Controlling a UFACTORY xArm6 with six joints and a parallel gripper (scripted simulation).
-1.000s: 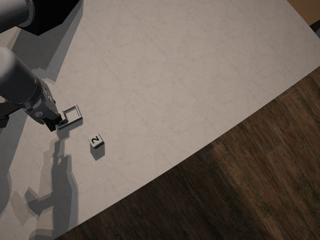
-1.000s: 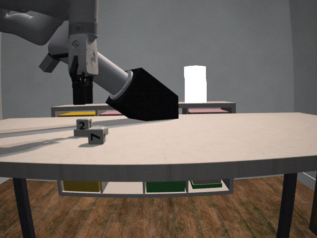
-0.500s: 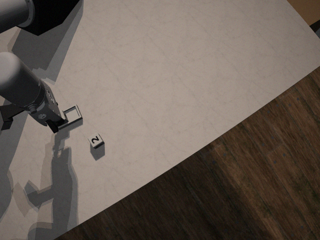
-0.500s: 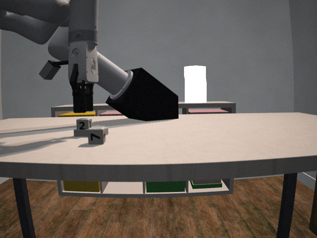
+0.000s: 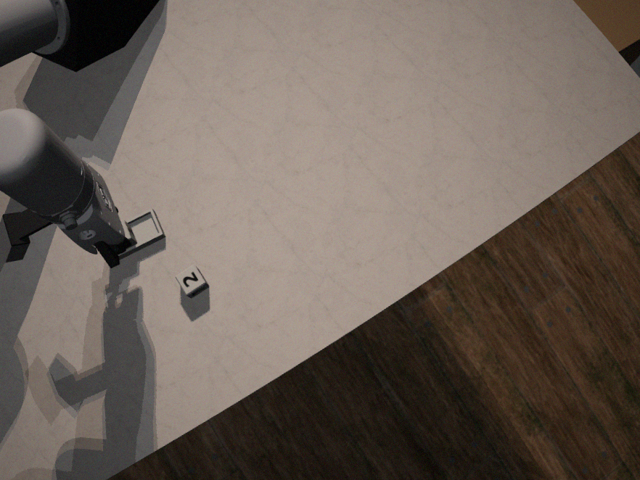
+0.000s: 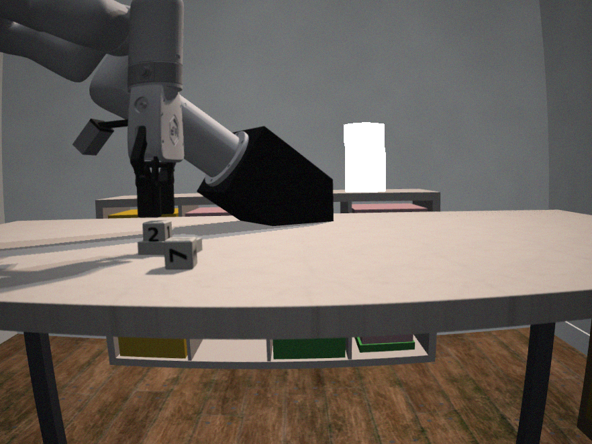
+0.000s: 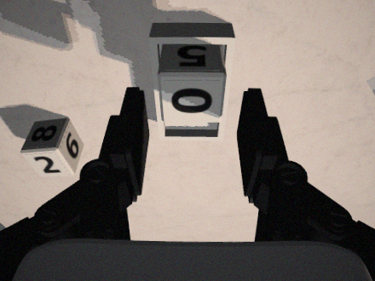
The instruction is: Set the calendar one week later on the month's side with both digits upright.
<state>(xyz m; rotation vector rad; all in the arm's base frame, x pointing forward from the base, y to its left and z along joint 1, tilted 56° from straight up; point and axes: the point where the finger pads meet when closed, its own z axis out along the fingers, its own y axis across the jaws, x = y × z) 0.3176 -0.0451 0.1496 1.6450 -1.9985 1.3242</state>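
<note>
My hand is 60 mm above the grey tray, 20 mm to the right of it and 10 mm short of it. From my hand the other things lie so: white cube: 120 mm ahead, 50 mm below, 20 mm to the left.
</note>
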